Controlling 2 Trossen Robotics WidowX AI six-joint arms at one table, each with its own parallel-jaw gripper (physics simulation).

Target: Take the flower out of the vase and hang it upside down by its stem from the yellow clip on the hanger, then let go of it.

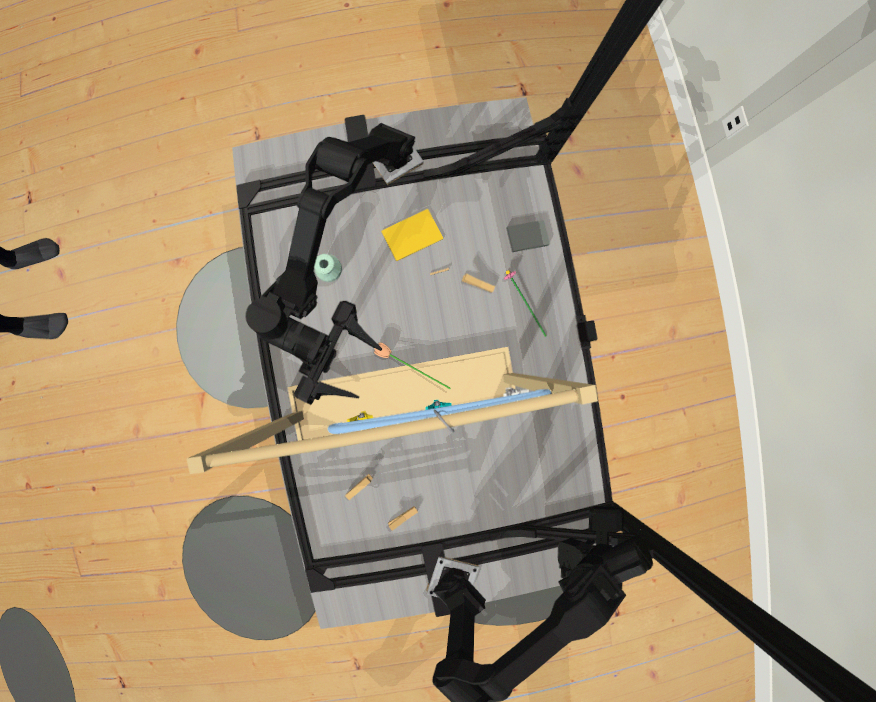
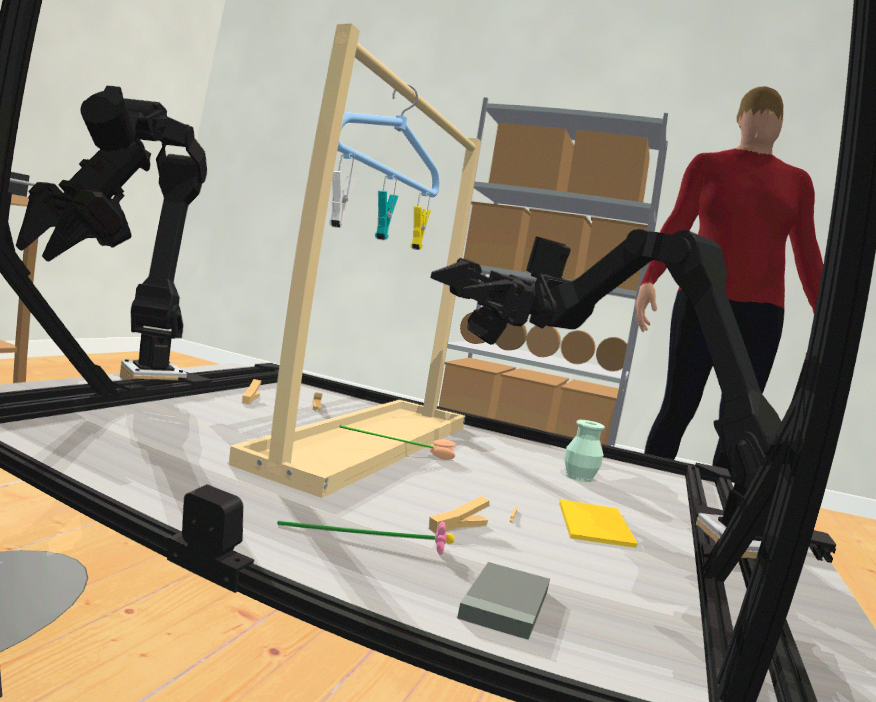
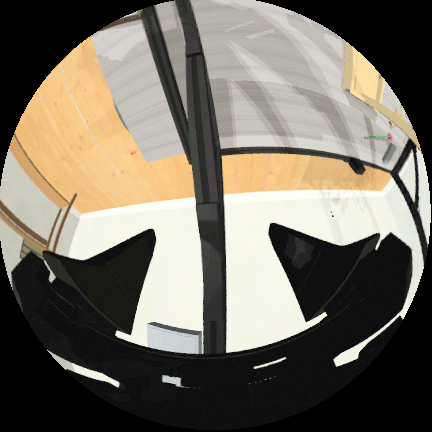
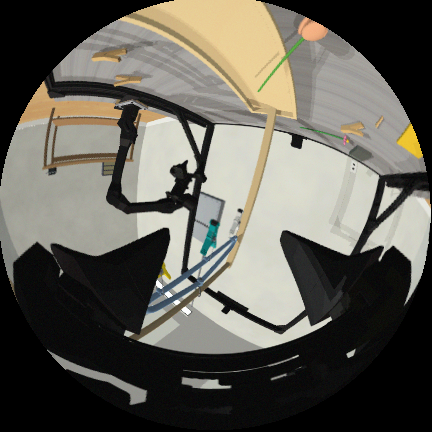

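Seen in the pictures: left gripper, between the fingertips: (image 1: 616, 543) (image 2: 30, 253) (image 3: 212, 231) (image 4: 194, 160); right gripper, between the fingertips: (image 1: 370, 373) (image 2: 446, 282) (image 4: 227, 235); left arm's base, origin of its link: (image 1: 453, 581) (image 2: 153, 366) (image 4: 130, 106); right arm's base, origin of its link: (image 1: 394, 155).
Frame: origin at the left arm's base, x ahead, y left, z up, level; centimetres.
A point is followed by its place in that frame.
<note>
The orange flower (image 1: 381, 351) {x 47.2, y 30.5, z -0.4 cm} (image 2: 442, 448) {x 48.4, y 29.3, z -1.2 cm} (image 4: 313, 30) lies with its head on the table beside the stand's tray, its green stem across the tray's rim. The green vase (image 1: 326, 267) {x 61.9, y 48.2, z -1.2 cm} (image 2: 584, 451) {x 62.9, y 45.1, z 1.6 cm} stands upright with no flower in it. The yellow clip (image 1: 359, 416) {x 36.7, y 28.5, z 31.6 cm} (image 2: 418, 226) {x 37.0, y 27.3, z 31.2 cm} (image 4: 165, 271) {x 37.4, y 27.4, z 32.0 cm} hangs from the blue hanger (image 1: 497, 402) {x 45.3, y 10.5, z 43.0 cm} (image 2: 400, 122) {x 42.7, y 16.3, z 44.3 cm} and holds nothing. My right gripper (image 1: 369, 372) {x 43.2, y 29.4, z 23.2 cm} (image 2: 446, 269) {x 43.2, y 29.4, z 23.2 cm} (image 4: 227, 235) {x 43.2, y 29.4, z 23.2 cm} is open and empty, high above the flower and near the clip. My left gripper (image 2: 32, 253) {x 23.5, y -25.6, z 19.0 cm} (image 3: 212, 231) {x 23.5, y -25.6, z 19.0 cm} is open and empty, away from the stand.
The wooden stand (image 1: 394, 428) {x 39.3, y 22.6, z 49.9 cm} (image 2: 307, 277) {x 50.8, y 1.2, z 21.2 cm} carries the hanger, with teal (image 2: 382, 213) {x 42.1, y 16.4, z 31.2 cm} and white clips. A pink flower (image 1: 509, 275) {x 71.8, y 7.8, z -0.3 cm} (image 2: 442, 538) {x 73.2, y 6.6, z -1.1 cm}, a yellow sheet (image 1: 413, 234) {x 75.1, y 31.5, z -2.7 cm} (image 2: 598, 523) {x 75.8, y 31.0, z -2.7 cm}, a grey block (image 1: 527, 234) {x 82.8, y 6.1, z -1.7 cm} (image 2: 506, 595) {x 83.3, y 4.9, z -1.8 cm} and several wooden pieces lie on the table.
</note>
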